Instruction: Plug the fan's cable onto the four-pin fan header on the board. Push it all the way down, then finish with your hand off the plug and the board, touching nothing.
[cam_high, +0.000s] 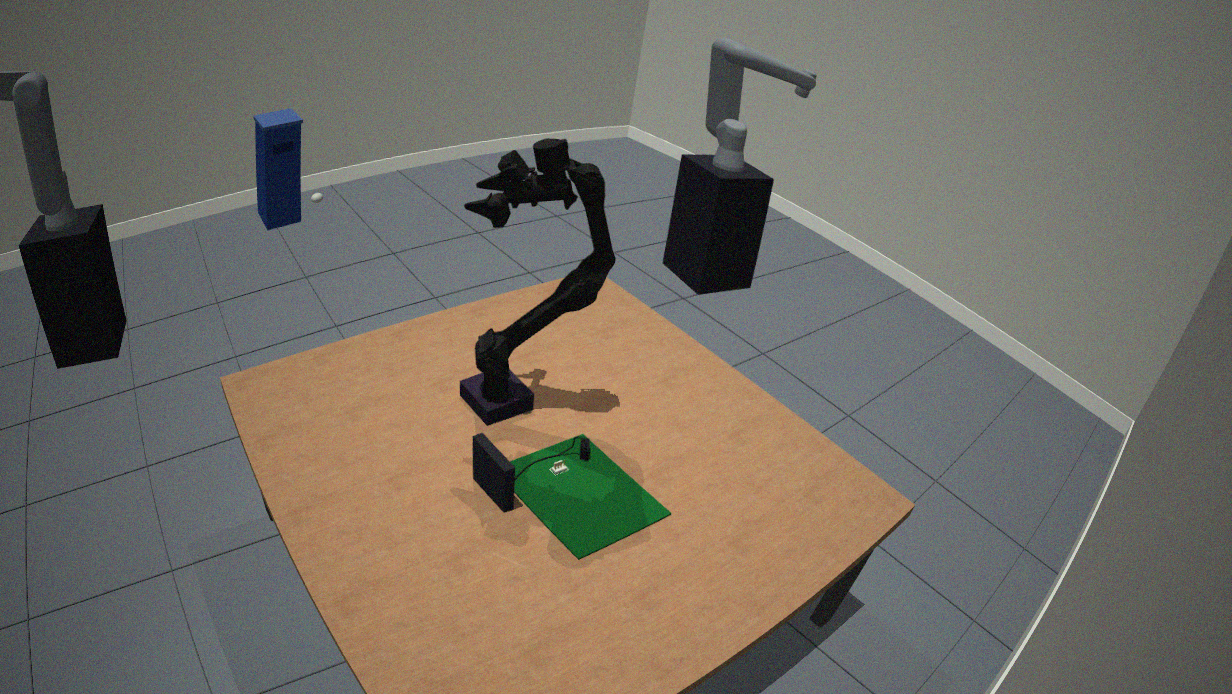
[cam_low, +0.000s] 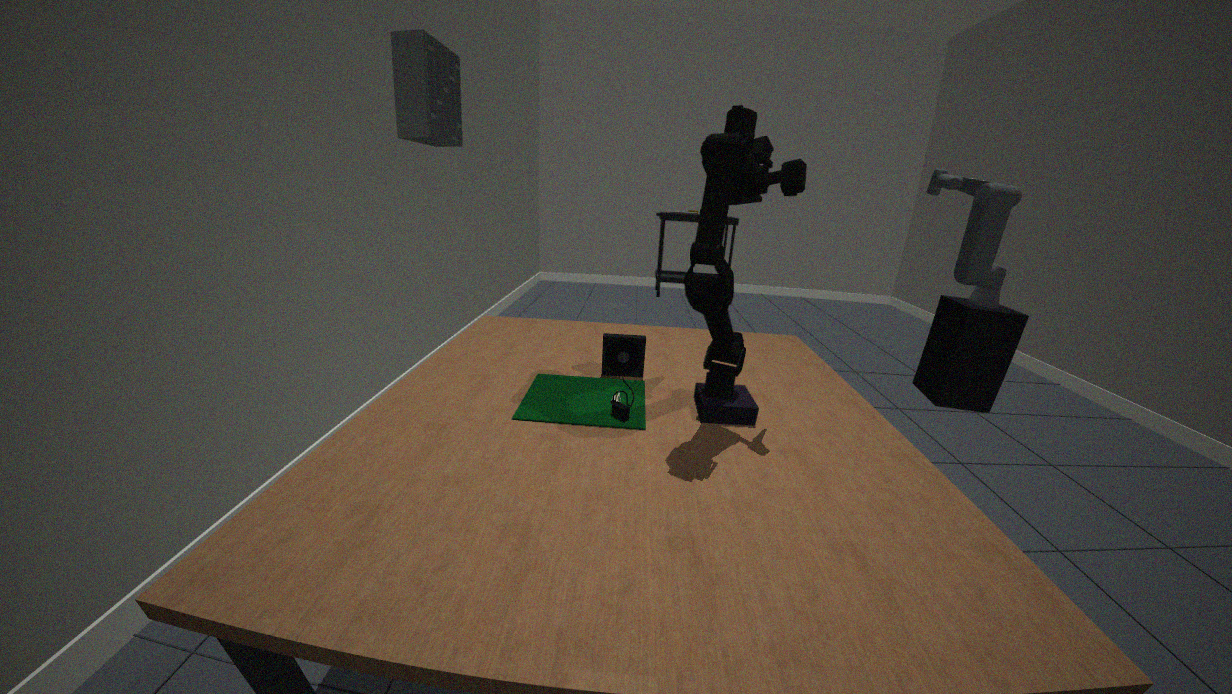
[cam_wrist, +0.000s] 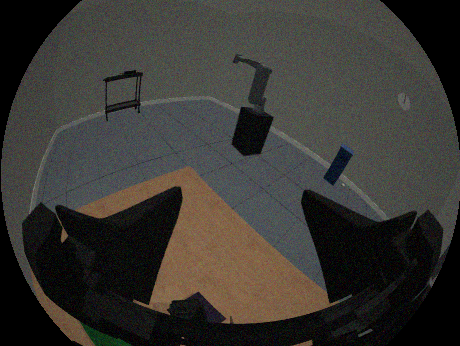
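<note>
Right now my gripper tip is 29 cm short of the dark plug, 19 cm to the right of it and 49 cm above it. From my gripper tip the other things lie so: white four-pin header 32 cm ahead, 12 cm to the left, 51 cm below; then green board 40 cm ahead, 13 cm to the left, 53 cm below; then black square fan 34 cm ahead, 4 cm to the right, 45 cm below.
</note>
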